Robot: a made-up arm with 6 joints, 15 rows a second.
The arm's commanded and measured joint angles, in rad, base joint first. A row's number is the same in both.
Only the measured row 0 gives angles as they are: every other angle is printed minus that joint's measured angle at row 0.
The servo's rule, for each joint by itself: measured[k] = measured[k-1] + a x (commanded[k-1-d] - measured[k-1]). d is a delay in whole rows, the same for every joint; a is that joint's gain. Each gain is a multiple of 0.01, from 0.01 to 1. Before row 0 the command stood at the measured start. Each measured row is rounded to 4 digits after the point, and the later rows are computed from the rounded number. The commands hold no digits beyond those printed.
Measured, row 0: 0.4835, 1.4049, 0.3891, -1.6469, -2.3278, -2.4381
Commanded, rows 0 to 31: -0.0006, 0.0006, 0.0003, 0.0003, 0.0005, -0.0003; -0.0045, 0.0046, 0.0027, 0.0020, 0.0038, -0.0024; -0.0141, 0.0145, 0.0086, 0.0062, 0.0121, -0.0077; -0.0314, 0.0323, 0.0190, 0.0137, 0.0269, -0.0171; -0.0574, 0.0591, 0.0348, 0.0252, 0.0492, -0.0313; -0.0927, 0.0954, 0.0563, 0.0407, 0.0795, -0.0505; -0.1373, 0.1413, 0.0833, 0.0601, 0.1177, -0.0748; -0.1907, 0.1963, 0.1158, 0.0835, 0.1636, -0.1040; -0.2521, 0.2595, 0.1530, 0.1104, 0.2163, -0.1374; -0.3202, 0.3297, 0.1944, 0.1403, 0.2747, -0.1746; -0.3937, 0.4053, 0.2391, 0.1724, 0.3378, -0.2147; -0.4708, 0.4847, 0.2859, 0.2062, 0.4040, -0.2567; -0.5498, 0.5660, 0.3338, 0.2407, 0.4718, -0.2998; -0.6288, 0.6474, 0.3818, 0.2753, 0.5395, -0.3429; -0.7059, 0.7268, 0.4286, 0.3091, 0.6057, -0.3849; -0.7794, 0.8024, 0.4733, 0.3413, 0.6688, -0.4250; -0.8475, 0.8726, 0.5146, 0.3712, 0.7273, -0.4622; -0.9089, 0.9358, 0.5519, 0.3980, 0.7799, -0.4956; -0.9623, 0.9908, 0.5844, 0.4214, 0.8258, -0.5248; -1.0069, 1.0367, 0.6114, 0.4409, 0.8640, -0.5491; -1.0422, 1.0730, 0.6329, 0.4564, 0.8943, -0.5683; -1.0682, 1.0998, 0.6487, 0.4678, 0.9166, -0.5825; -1.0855, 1.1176, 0.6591, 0.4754, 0.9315, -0.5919; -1.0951, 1.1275, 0.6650, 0.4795, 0.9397, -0.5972; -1.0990, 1.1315, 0.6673, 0.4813, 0.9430, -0.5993; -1.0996, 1.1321, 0.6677, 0.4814, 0.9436, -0.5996; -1.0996, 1.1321, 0.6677, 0.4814, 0.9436, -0.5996; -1.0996, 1.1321, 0.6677, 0.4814, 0.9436, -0.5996; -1.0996, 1.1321, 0.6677, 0.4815, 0.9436, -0.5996; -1.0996, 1.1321, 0.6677, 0.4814, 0.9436, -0.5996; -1.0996, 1.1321, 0.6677, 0.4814, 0.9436, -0.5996; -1.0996, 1.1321, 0.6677, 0.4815, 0.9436, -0.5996
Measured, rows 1 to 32: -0.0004, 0.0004, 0.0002, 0.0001, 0.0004, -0.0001; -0.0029, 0.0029, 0.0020, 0.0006, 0.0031, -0.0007; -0.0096, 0.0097, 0.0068, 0.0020, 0.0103, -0.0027; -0.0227, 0.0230, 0.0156, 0.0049, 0.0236, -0.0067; -0.0435, 0.0443, 0.0294, 0.0100, 0.0441, -0.0136; -0.0730, 0.0744, 0.0488, 0.0177, 0.0724, -0.0239; -0.1116, 0.1139, 0.0736, 0.0283, 0.1086, -0.0382; -0.1591, 0.1625, 0.1040, 0.0421, 0.1526, -0.0566; -0.2149, 0.2197, 0.1393, 0.0592, 0.2036, -0.0792; -0.2781, 0.2846, 0.1790, 0.0795, 0.2605, -0.1059; -0.3475, 0.3558, 0.2223, 0.1027, 0.3223, -0.1364; -0.4215, 0.4319, 0.2681, 0.1286, 0.3877, -0.1701; -0.4985, 0.5110, 0.3154, 0.1566, 0.4550, -0.2064; -0.5767, 0.5915, 0.3632, 0.1863, 0.5226, -0.2446; -0.6542, 0.6713, 0.4103, 0.2170, 0.5891, -0.2839; -0.7293, 0.7486, 0.4557, 0.2481, 0.6529, -0.3234; -0.8002, 0.8218, 0.4981, 0.2789, 0.7124, -0.3623; -0.8654, 0.8891, 0.5368, 0.3087, 0.7664, -0.3996; -0.9235, 0.9491, 0.5711, 0.3369, 0.8139, -0.4347; -0.9735, 1.0008, 0.6001, 0.3629, 0.8540, -0.4667; -1.0147, 1.0434, 0.6237, 0.3863, 0.8862, -0.4951; -1.0468, 1.0767, 0.6417, 0.4067, 0.9105, -0.5196; -1.0700, 1.1008, 0.6542, 0.4239, 0.9273, -0.5398; -1.0851, 1.1166, 0.6620, 0.4378, 0.9372, -0.5559; -1.0934, 1.1254, 0.6658, 0.4487, 0.9418, -0.5681; -1.0971, 1.1294, 0.6672, 0.4569, 0.9432, -0.5769; -1.0986, 1.1310, 0.6676, 0.4630, 0.9435, -0.5833; -1.0992, 1.1316, 0.6677, 0.4676, 0.9436, -0.5879; -1.0994, 1.1319, 0.6677, 0.4711, 0.9436, -0.5912; -1.0995, 1.1320, 0.6677, 0.4737, 0.9436, -0.5936; -1.0996, 1.1321, 0.6677, 0.4756, 0.9436, -0.5953; -1.0996, 1.1321, 0.6677, 0.4771, 0.9436, -0.5965
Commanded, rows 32 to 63: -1.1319, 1.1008, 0.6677, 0.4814, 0.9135, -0.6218; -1.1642, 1.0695, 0.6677, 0.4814, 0.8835, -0.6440; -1.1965, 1.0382, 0.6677, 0.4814, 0.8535, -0.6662; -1.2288, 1.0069, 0.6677, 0.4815, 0.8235, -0.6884; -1.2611, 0.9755, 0.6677, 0.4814, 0.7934, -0.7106; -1.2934, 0.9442, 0.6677, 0.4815, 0.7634, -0.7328; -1.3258, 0.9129, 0.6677, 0.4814, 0.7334, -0.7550; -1.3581, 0.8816, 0.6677, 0.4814, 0.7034, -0.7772; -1.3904, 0.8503, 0.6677, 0.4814, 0.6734, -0.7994; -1.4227, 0.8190, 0.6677, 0.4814, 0.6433, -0.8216; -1.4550, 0.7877, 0.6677, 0.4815, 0.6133, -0.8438; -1.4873, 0.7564, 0.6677, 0.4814, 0.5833, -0.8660; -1.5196, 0.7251, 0.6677, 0.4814, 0.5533, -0.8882; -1.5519, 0.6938, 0.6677, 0.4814, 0.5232, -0.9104; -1.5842, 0.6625, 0.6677, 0.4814, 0.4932, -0.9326; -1.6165, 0.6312, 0.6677, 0.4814, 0.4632, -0.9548; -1.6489, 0.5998, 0.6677, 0.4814, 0.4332, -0.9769; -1.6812, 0.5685, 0.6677, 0.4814, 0.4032, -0.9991; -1.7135, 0.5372, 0.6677, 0.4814, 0.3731, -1.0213; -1.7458, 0.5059, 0.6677, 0.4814, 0.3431, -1.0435; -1.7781, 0.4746, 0.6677, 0.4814, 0.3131, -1.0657; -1.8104, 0.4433, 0.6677, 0.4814, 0.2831, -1.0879; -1.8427, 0.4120, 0.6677, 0.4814, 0.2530, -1.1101; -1.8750, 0.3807, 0.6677, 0.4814, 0.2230, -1.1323; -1.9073, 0.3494, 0.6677, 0.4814, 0.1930, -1.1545; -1.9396, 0.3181, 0.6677, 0.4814, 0.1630, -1.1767; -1.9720, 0.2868, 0.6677, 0.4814, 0.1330, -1.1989; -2.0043, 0.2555, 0.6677, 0.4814, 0.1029, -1.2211; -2.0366, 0.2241, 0.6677, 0.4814, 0.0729, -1.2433; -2.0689, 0.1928, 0.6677, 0.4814, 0.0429, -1.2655; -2.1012, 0.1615, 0.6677, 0.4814, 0.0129, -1.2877; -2.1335, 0.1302, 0.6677, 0.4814, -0.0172, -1.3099
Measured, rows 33 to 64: -1.1190, 1.1136, 0.6677, 0.4782, 0.9195, -0.6036; -1.1461, 1.0876, 0.6677, 0.4790, 0.8907, -0.6149; -1.1763, 1.0585, 0.6677, 0.4796, 0.8609, -0.6293; -1.2078, 1.0281, 0.6677, 0.4801, 0.8310, -0.6458; -1.2398, 0.9971, 0.6677, 0.4804, 0.8009, -0.6639; -1.2720, 0.9659, 0.6677, 0.4807, 0.7709, -0.6832; -1.3043, 0.9346, 0.6677, 0.4809, 0.7409, -0.7033; -1.3366, 0.9033, 0.6677, 0.4810, 0.7109, -0.7240; -1.3689, 0.8720, 0.6677, 0.4811, 0.6809, -0.7451; -1.4012, 0.8407, 0.6677, 0.4812, 0.6508, -0.7665; -1.4335, 0.8094, 0.6677, 0.4813, 0.6208, -0.7881; -1.4658, 0.7781, 0.6677, 0.4813, 0.5908, -0.8099; -1.4981, 0.7468, 0.6677, 0.4813, 0.5608, -0.8318; -1.5304, 0.7155, 0.6677, 0.4813, 0.5307, -0.8538; -1.5627, 0.6842, 0.6677, 0.4813, 0.5007, -0.8759; -1.5950, 0.6529, 0.6677, 0.4813, 0.4707, -0.8980; -1.6273, 0.6216, 0.6677, 0.4813, 0.4407, -0.9201; -1.6596, 0.5903, 0.6677, 0.4813, 0.4107, -0.9422; -1.6919, 0.5590, 0.6677, 0.4813, 0.3806, -0.9643; -1.7242, 0.5277, 0.6677, 0.4813, 0.3506, -0.9865; -1.7565, 0.4964, 0.6677, 0.4813, 0.3206, -1.0087; -1.7888, 0.4651, 0.6677, 0.4813, 0.2906, -1.0309; -1.8211, 0.4338, 0.6677, 0.4813, 0.2605, -1.0531; -1.8534, 0.4025, 0.6677, 0.4813, 0.2305, -1.0753; -1.8857, 0.3712, 0.6677, 0.4813, 0.2005, -1.0975; -1.9180, 0.3399, 0.6677, 0.4813, 0.1705, -1.1197; -1.9504, 0.3086, 0.6677, 0.4813, 0.1405, -1.1419; -1.9827, 0.2773, 0.6677, 0.4813, 0.1104, -1.1641; -2.0150, 0.2459, 0.6677, 0.4813, 0.0804, -1.1863; -2.0473, 0.2146, 0.6677, 0.4813, 0.0504, -1.2085; -2.0796, 0.1833, 0.6677, 0.4813, 0.0204, -1.2307; -2.1119, 0.1520, 0.6677, 0.4813, -0.0097, -1.2529
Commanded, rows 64 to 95: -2.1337, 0.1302, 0.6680, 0.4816, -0.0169, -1.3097; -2.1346, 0.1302, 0.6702, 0.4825, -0.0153, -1.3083; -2.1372, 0.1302, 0.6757, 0.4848, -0.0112, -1.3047; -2.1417, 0.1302, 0.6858, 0.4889, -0.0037, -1.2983; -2.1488, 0.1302, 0.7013, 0.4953, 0.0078, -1.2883; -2.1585, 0.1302, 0.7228, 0.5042, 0.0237, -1.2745; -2.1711, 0.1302, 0.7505, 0.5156, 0.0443, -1.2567; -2.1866, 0.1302, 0.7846, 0.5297, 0.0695, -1.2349; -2.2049, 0.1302, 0.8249, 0.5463, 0.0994, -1.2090; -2.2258, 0.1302, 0.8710, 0.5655, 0.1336, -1.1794; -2.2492, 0.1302, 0.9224, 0.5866, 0.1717, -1.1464; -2.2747, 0.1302, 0.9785, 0.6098, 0.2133, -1.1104; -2.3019, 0.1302, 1.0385, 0.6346, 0.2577, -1.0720; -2.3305, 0.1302, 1.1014, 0.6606, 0.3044, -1.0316; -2.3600, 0.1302, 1.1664, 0.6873, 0.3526, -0.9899; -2.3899, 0.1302, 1.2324, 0.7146, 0.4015, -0.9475; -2.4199, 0.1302, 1.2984, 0.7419, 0.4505, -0.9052; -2.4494, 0.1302, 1.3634, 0.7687, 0.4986, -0.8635; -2.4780, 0.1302, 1.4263, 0.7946, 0.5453, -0.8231; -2.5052, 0.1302, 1.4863, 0.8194, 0.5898, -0.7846; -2.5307, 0.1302, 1.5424, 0.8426, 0.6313, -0.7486; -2.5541, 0.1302, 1.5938, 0.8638, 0.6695, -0.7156; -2.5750, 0.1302, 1.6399, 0.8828, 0.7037, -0.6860; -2.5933, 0.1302, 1.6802, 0.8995, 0.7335, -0.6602; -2.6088, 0.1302, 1.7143, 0.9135, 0.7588, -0.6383; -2.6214, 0.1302, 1.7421, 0.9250, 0.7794, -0.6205; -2.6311, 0.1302, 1.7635, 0.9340, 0.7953, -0.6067; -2.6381, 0.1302, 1.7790, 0.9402, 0.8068, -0.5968; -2.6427, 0.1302, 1.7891, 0.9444, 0.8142, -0.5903; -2.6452, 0.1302, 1.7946, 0.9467, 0.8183, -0.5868; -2.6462, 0.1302, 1.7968, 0.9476, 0.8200, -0.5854; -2.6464, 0.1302, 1.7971, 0.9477, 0.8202, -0.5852
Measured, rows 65 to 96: -2.1250, 0.1391, 0.6679, 0.4814, -0.0155, -1.2688; -2.1308, 0.1338, 0.6696, 0.4817, -0.0153, -1.2799; -2.1346, 0.1317, 0.6740, 0.4825, -0.0120, -1.2868; -2.1389, 0.1308, 0.6825, 0.4841, -0.0054, -1.2900; -2.1448, 0.1304, 0.6960, 0.4869, 0.0052, -1.2895; -2.1530, 0.1303, 0.7153, 0.4912, 0.0200, -1.2853; -2.1639, 0.1302, 0.7406, 0.4973, 0.0394, -1.2773; -2.1775, 0.1302, 0.7723, 0.5054, 0.0635, -1.2654; -2.1939, 0.1302, 0.8102, 0.5156, 0.0922, -1.2496; -2.2130, 0.1302, 0.8540, 0.5281, 0.1253, -1.2299; -2.2347, 0.1302, 0.9032, 0.5427, 0.1624, -1.2065; -2.2587, 0.1302, 0.9574, 0.5595, 0.2031, -1.1796; -2.2846, 0.1302, 1.0158, 0.5783, 0.2468, -1.1495; -2.3121, 0.1302, 1.0774, 0.5989, 0.2929, -1.1165; -2.3408, 0.1302, 1.1415, 0.6210, 0.3407, -1.0811; -2.3703, 0.1302, 1.2069, 0.6444, 0.3893, -1.0437; -2.4001, 0.1302, 1.2728, 0.6688, 0.4383, -1.0049; -2.4297, 0.1302, 1.3380, 0.6938, 0.4865, -0.9653; -2.4587, 0.1302, 1.4016, 0.7190, 0.5335, -0.9255; -2.4866, 0.1302, 1.4626, 0.7441, 0.5785, -0.8860; -2.5131, 0.1302, 1.5201, 0.7687, 0.6207, -0.8475; -2.5377, 0.1302, 1.5732, 0.7925, 0.6597, -0.8106; -2.5601, 0.1302, 1.6212, 0.8151, 0.6949, -0.7757; -2.5800, 0.1302, 1.6637, 0.8362, 0.7258, -0.7434; -2.5973, 0.1302, 1.7001, 0.8555, 0.7522, -0.7140; -2.6118, 0.1302, 1.7303, 0.8729, 0.7740, -0.6878; -2.6234, 0.1302, 1.7542, 0.8882, 0.7910, -0.6651; -2.6322, 0.1302, 1.7721, 0.9012, 0.8036, -0.6460; -2.6385, 0.1302, 1.7843, 0.9120, 0.8121, -0.6304; -2.6425, 0.1302, 1.7917, 0.9207, 0.8171, -0.6182; -2.6447, 0.1302, 1.7954, 0.9274, 0.8194, -0.6090; -2.6457, 0.1302, 1.7966, 0.9325, 0.8200, -0.6023
